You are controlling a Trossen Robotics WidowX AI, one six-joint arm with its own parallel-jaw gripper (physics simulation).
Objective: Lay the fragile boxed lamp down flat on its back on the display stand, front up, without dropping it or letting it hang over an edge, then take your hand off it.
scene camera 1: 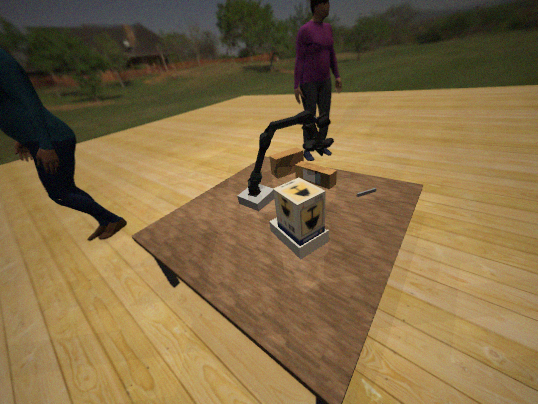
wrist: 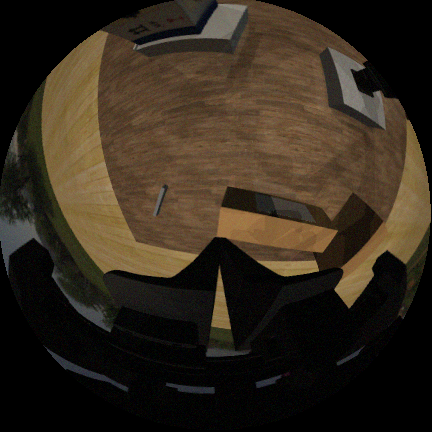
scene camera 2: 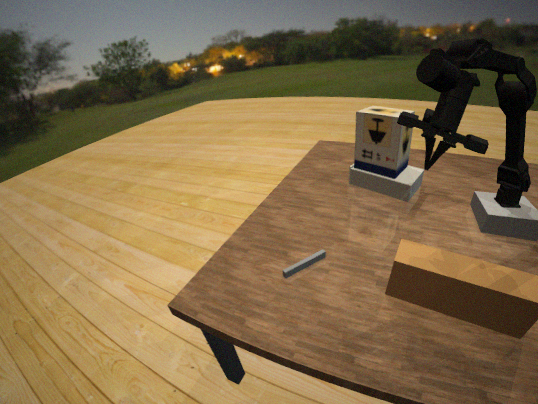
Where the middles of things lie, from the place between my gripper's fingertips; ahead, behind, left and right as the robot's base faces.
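From the stand (scene camera 2: 403,187), my hand is 220 mm above it, 10 mm short of it and 440 mm to the left of it.
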